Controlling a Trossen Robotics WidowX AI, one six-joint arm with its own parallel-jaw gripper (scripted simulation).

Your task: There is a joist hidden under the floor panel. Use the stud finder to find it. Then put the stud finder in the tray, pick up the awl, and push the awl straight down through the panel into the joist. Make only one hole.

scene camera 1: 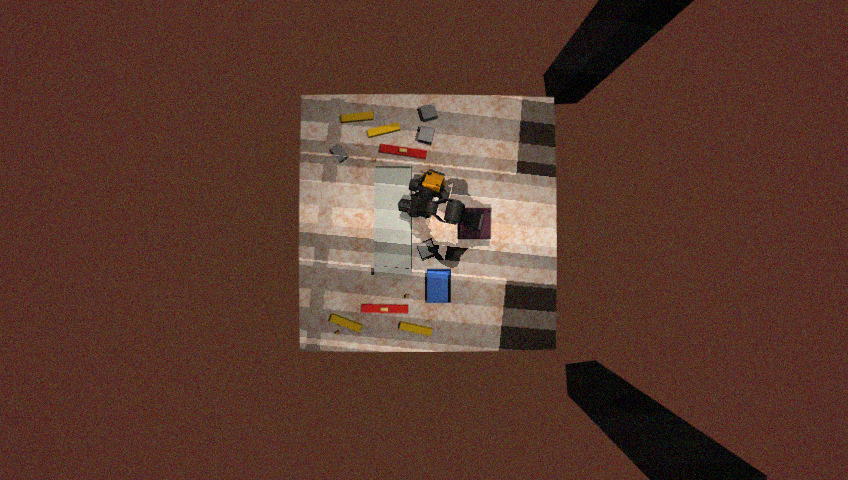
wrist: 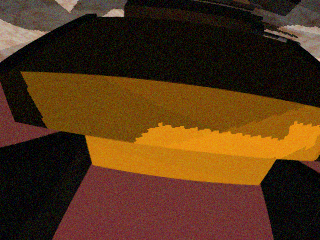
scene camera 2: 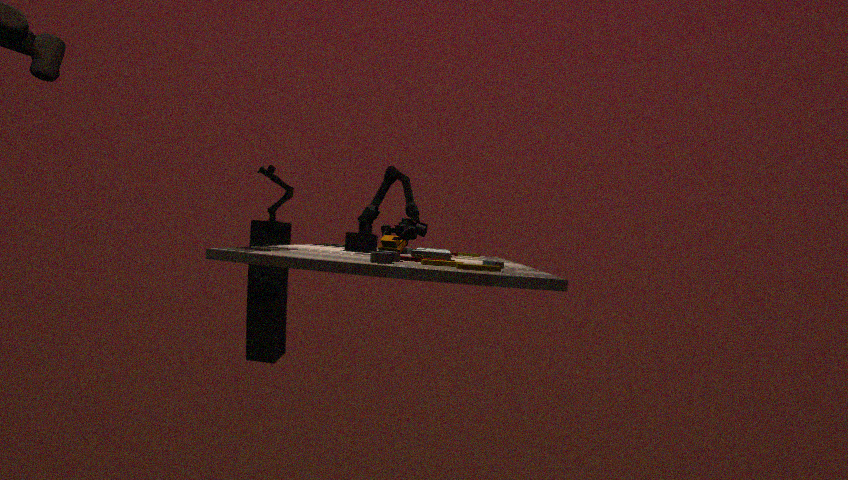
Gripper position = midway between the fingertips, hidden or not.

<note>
In view: the gripper (wrist: pixel 181 143), a stud finder (wrist: pixel 168 98) and a blue tray (scene camera 1: pixel 438 280).
</note>
